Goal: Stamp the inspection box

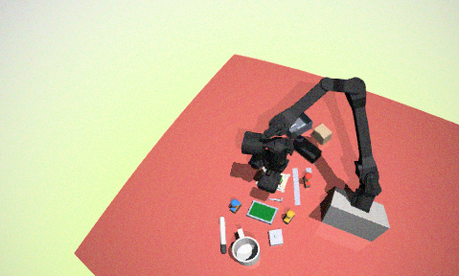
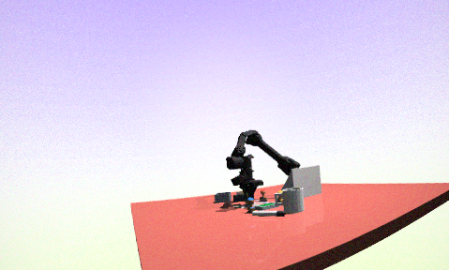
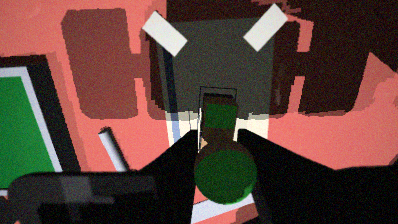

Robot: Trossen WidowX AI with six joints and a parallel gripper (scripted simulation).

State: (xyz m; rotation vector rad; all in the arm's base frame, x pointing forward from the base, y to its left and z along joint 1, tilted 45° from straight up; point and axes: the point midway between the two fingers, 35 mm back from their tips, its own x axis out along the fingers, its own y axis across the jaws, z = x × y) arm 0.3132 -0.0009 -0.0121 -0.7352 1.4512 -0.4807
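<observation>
My gripper tip is now right at the green stamp. The rest, counted from my gripper tip: white card 10 mm ahead, 30 mm below; red-topped stamp 100 mm behind, 50 mm to the right; grey ruler 70 mm behind, 20 mm to the right, 20 mm below.
</observation>
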